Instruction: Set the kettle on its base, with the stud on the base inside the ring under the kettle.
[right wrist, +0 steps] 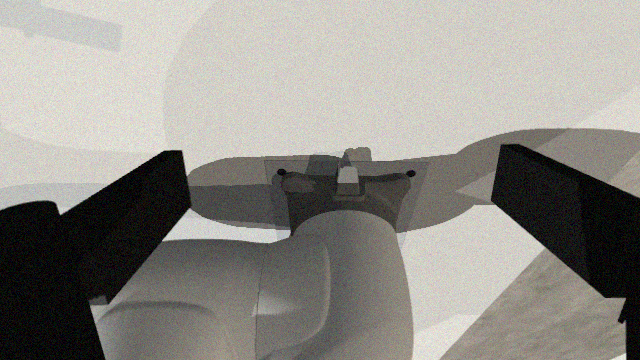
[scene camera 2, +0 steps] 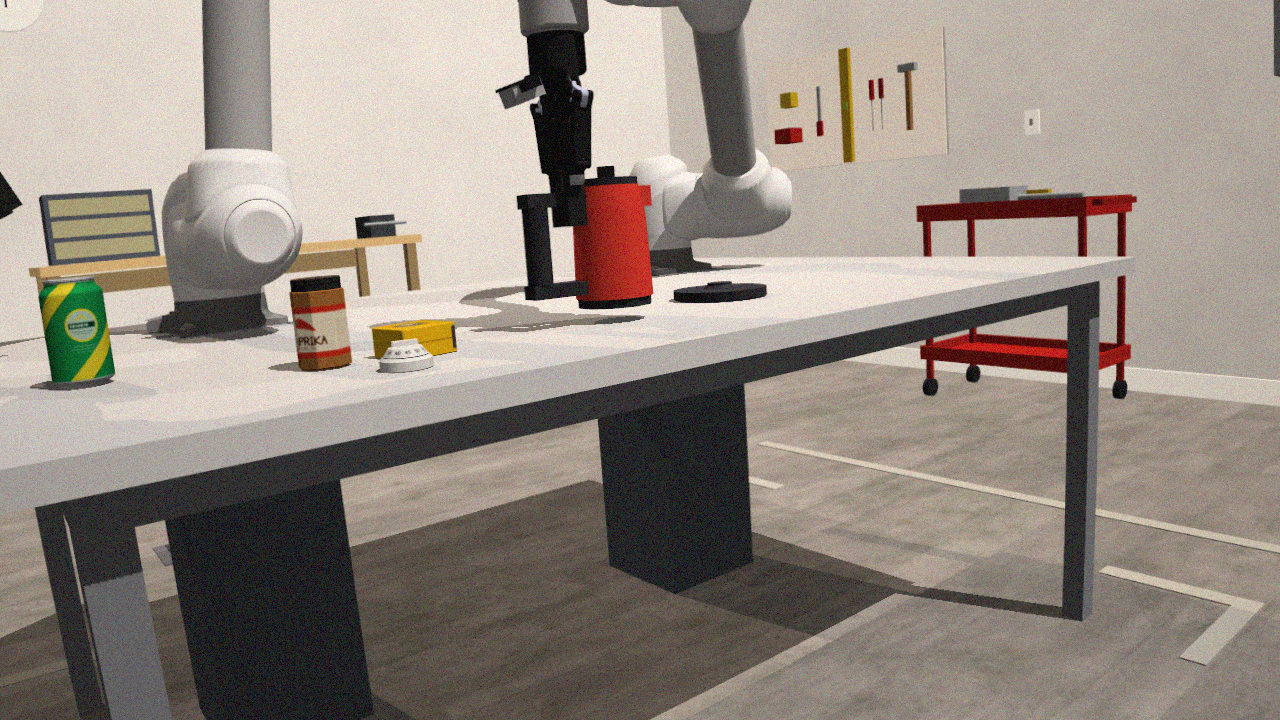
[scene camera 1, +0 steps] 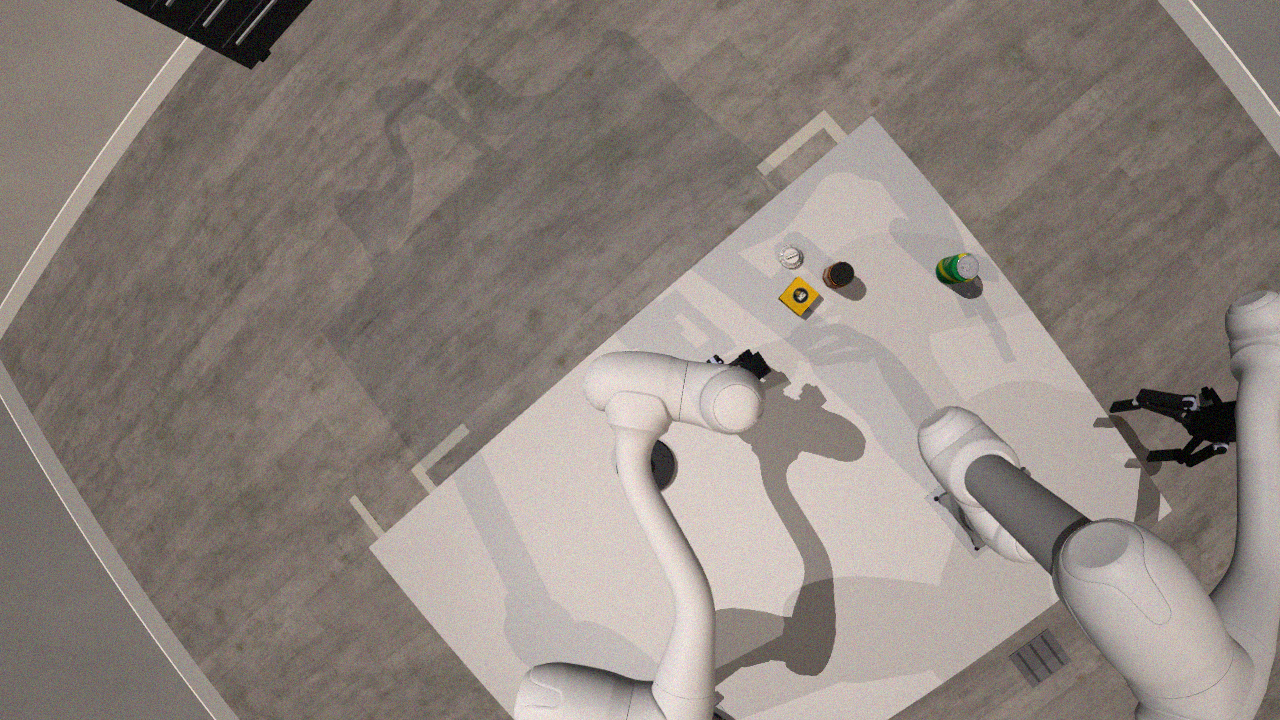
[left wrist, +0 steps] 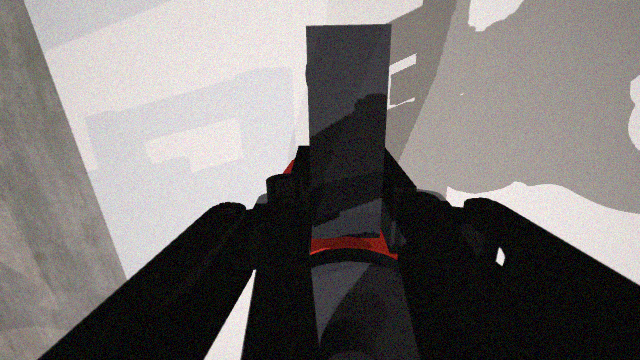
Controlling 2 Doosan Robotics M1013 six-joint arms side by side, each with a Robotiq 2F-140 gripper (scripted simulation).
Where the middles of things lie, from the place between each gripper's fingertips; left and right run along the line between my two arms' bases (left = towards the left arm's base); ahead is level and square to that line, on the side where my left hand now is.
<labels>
My left gripper (scene camera 2: 570,226) is now 30 mm to the right of the red kettle (scene camera 2: 612,262) and 50 mm above it. From my left hand the other things lie so: round black base (scene camera 2: 722,291) (60 mm behind, 320 mm to the left, 150 mm below); then yellow box (scene camera 2: 438,337) (30 mm ahead, 250 mm to the right, 150 mm below); then white dial timer (scene camera 2: 408,355) (120 mm ahead, 300 mm to the right, 150 mm below).
I see my right gripper (scene camera 1: 1131,432) 660 mm short of the paprika jar (scene camera 2: 318,307), 260 mm to the right of it and 180 mm above it. From my right hand the other things lie so: yellow box 680 mm ahead, 360 mm to the left, 210 mm below; white dial timer 770 mm ahead, 310 mm to the left, 220 mm below; red kettle 650 mm ahead, 640 mm to the left, 120 mm below.
</labels>
